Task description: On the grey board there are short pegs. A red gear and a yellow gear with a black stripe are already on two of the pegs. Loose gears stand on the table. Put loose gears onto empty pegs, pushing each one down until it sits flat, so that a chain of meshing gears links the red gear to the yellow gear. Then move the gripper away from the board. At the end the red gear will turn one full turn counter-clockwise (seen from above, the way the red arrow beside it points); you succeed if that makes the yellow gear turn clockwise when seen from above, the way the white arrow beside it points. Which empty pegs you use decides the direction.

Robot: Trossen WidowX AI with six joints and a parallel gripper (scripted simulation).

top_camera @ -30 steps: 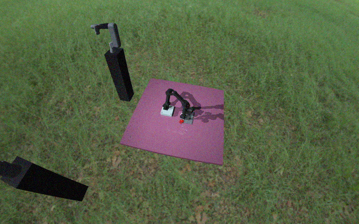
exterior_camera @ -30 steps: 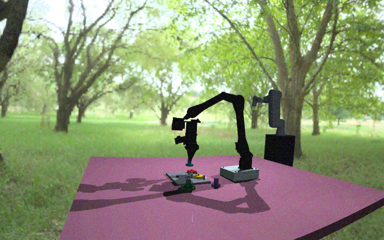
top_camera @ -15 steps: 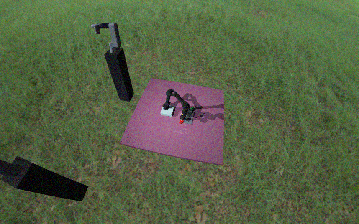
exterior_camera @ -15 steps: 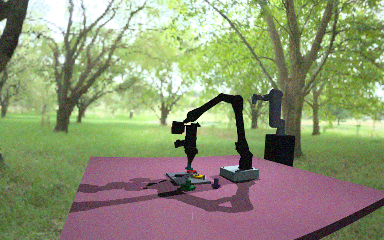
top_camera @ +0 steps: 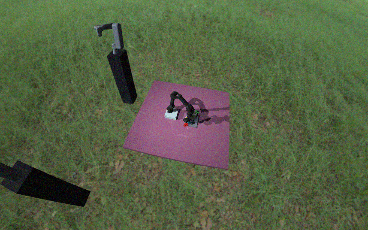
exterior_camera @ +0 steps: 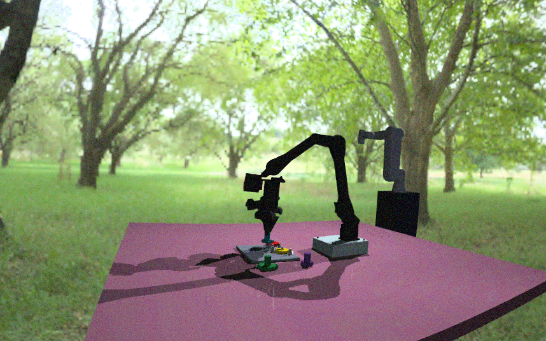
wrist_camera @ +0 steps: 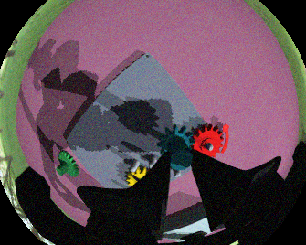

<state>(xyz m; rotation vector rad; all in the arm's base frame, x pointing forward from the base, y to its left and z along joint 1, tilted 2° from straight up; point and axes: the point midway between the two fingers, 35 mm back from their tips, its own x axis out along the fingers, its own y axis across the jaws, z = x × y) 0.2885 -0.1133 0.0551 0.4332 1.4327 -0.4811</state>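
Right now my gripper tip is 4 cm past the red gear, 3 cm to the left of it and 4 cm above it. The rest, counted from my gripper tip: teal gear (1 cm below); yellow gear (3 cm behind, 8 cm to the left, 4 cm below); purple gear (6 cm behind, 22 cm to the left, 4 cm below).
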